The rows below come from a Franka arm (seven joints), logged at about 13 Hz.
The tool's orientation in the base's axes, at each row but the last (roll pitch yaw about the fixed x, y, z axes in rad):
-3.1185, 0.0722, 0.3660
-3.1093, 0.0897, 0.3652
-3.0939, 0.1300, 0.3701
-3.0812, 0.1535, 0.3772
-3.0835, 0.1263, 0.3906
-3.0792, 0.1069, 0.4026
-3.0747, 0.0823, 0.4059
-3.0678, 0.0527, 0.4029
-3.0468, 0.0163, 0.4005
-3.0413, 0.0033, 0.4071
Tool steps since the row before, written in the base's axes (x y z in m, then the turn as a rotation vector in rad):
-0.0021, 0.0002, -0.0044, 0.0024, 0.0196, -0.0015
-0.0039, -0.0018, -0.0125, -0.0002, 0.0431, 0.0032
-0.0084, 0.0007, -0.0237, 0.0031, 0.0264, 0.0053
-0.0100, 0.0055, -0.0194, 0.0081, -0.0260, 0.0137
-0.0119, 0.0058, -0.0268, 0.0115, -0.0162, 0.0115
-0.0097, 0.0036, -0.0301, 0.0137, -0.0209, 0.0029
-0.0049, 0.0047, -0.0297, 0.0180, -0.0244, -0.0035
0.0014, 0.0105, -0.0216, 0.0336, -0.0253, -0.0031
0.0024, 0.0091, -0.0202, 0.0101, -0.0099, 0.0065
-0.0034, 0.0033, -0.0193, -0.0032, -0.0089, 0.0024
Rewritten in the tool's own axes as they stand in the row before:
-0.0016, -0.0008, 0.0045, 0.0093, -0.0174, 0.0012
-0.0031, 0.0007, 0.0128, 0.0149, -0.0405, -0.0032
-0.0044, -0.0025, 0.0246, 0.0116, -0.0238, -0.0057
-0.0042, -0.0076, 0.0208, -0.0041, 0.0263, -0.0148
-0.0053, -0.0083, 0.0282, 0.0030, 0.0186, -0.0131
-0.0043, -0.0052, 0.0311, 0.0041, 0.0243, -0.0049
-0.0002, -0.0042, 0.0302, 0.0072, 0.0297, 0.0009
0.0065, -0.0075, 0.0219, 0.0211, 0.0365, -0.0007
0.0061, -0.0055, 0.0207, 0.0053, 0.0124, -0.0078
-0.0018, -0.0024, 0.0196, -0.0065, 0.0066, -0.0031

